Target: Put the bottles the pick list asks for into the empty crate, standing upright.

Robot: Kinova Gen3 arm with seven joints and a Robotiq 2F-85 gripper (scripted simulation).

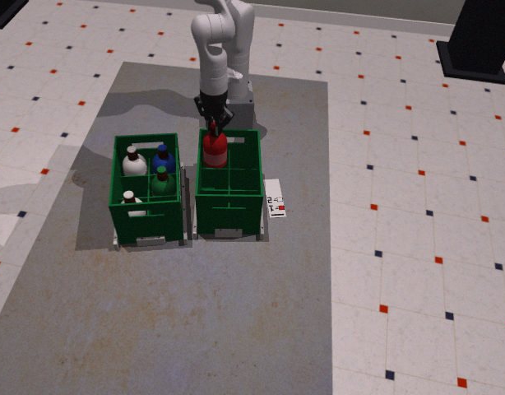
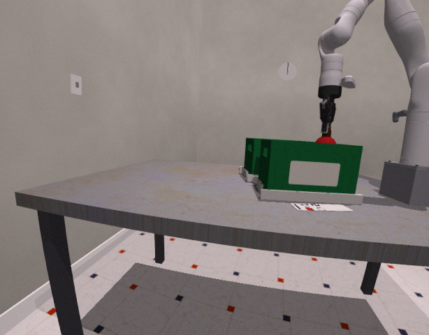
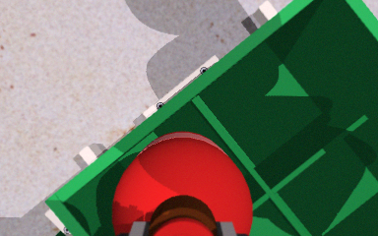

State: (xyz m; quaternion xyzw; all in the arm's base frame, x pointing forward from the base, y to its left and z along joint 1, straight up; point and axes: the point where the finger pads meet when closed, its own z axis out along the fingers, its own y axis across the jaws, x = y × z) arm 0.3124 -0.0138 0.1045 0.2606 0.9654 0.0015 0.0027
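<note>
The red-label bottle is 70 mm below my hand. The rest, counted from my hand: green bottle: 130 mm ahead, 130 mm to the right, 140 mm below; blue bottle: 50 mm ahead, 150 mm to the right, 140 mm below; pick list: 50 mm ahead, 200 mm to the left, 230 mm below.
</note>
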